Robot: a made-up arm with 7 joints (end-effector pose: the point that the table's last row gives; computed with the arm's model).
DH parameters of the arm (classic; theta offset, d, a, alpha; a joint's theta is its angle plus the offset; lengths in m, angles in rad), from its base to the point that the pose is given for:
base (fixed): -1.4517 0 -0.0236 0
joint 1: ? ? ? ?
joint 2: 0 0.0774 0.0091 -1.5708
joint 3: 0 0.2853 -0.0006 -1.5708
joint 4: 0 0.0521 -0.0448 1.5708
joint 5: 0 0.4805 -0.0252 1.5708
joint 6: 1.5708 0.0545 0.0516 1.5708
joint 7: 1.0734 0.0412 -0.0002 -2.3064
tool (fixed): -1.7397 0.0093 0 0
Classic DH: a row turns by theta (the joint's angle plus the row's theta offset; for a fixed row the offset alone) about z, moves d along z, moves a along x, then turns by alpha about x.
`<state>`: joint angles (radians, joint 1 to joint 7).
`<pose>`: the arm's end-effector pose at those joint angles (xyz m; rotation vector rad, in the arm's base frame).
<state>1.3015 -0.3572 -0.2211 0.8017 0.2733 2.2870 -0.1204</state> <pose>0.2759 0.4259 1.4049 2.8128 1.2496 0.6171</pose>
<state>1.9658 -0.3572 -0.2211 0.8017 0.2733 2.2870 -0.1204</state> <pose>-0.0315 0.5121 1.4049 -2.1673 -2.0199 -0.5628</pose>
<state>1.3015 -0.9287 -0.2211 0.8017 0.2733 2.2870 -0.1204</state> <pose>0.3356 0.6424 1.0513 2.4243 1.2076 0.0368</pose>
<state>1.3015 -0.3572 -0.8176 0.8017 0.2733 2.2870 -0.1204</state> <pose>0.3767 0.3094 1.4368 2.7673 0.4065 0.7760</pose>
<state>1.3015 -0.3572 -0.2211 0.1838 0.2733 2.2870 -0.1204</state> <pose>0.1529 0.2166 1.5766 -2.2978 -0.9755 -1.1786</pose>
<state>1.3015 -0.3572 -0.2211 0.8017 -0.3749 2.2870 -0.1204</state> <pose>0.2190 0.4395 1.4321 2.3203 0.7803 1.0171</pose>
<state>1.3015 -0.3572 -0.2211 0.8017 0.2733 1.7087 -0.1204</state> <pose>0.2884 0.4556 1.4114 2.4177 1.3434 -0.0163</pose>
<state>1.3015 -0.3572 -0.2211 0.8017 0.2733 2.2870 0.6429</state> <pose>0.2715 0.4286 1.4053 -2.0088 -1.7967 -0.3205</pose>
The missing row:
joint 1: 1.4517 0.8458 -0.0275 1.5708
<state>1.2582 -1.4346 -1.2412 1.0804 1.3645 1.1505 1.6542</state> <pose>0.6566 0.3691 0.7731 -1.4303 -0.3868 1.2837</pose>
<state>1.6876 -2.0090 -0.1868 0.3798 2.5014 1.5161 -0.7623</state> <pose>-0.0016 0.5696 0.2989 1.2200 1.5150 -2.3790</pose>
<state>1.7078 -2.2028 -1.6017 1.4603 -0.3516 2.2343 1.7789</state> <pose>0.4822 0.4338 0.5372 1.4289 0.5241 -0.8327</pose>
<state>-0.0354 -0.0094 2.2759 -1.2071 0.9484 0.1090 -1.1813</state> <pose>0.2751 -0.4568 1.3257 -1.5652 -0.9765 -2.1939</pose>
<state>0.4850 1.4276 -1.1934 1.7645 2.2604 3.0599 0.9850</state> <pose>0.0651 -0.4573 1.0652 0.8518 0.2809 -1.0848</pose>
